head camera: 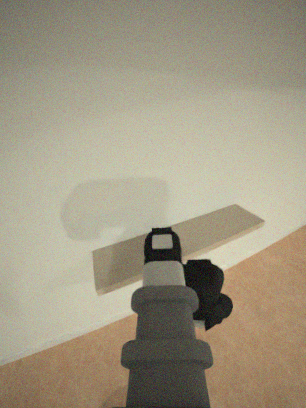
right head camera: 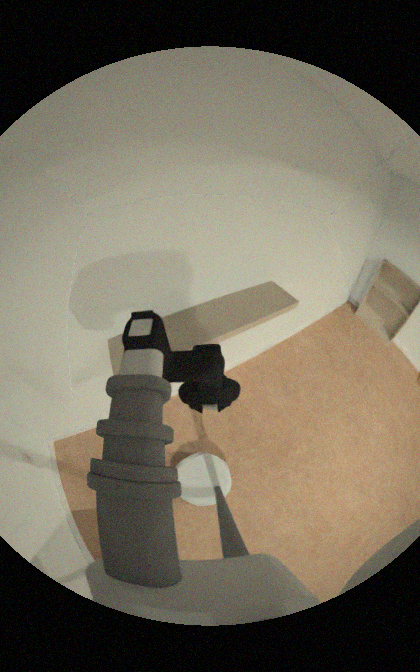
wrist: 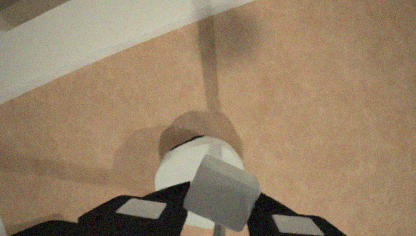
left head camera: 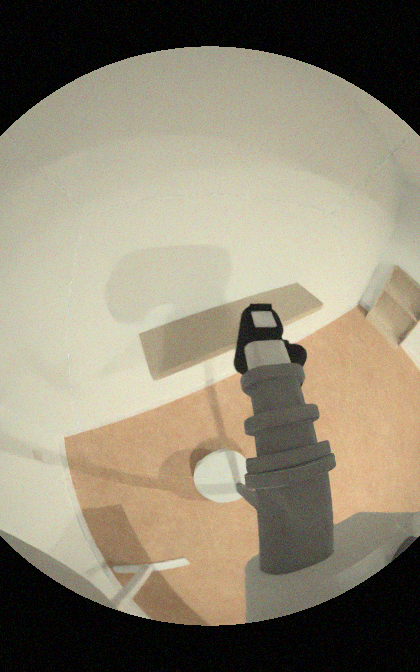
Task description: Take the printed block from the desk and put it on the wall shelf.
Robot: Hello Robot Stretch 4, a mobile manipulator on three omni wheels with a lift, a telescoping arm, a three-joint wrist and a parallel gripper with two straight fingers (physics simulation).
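The printed block (wrist: 222,192) (right head camera: 210,408) is a small grey block, held tilted between the two black fingers in the wrist view. My gripper (wrist: 218,201) (right head camera: 210,402) is shut on it and hangs at the right of the arm's end. In the head camera view, the arm hides part of the gripper. The wall shelf (head camera: 220,225) (left head camera: 190,337) (right head camera: 250,307) is a long light-brown board on the pale wall, beyond the gripper. The arm covers part of it. A corner of the shelf (wrist: 30,11) shows at the top left of the wrist view. The desk's top does not show.
The robot's round white base part (left head camera: 217,475) (right head camera: 202,480) (wrist: 175,172) is below the arm. A small wooden shelf unit (left head camera: 401,302) (right head camera: 391,299) stands at the right by the wall. A white T-shaped leg (left head camera: 170,565) is at the lower left. Shadows fall on the wall behind the shelf.
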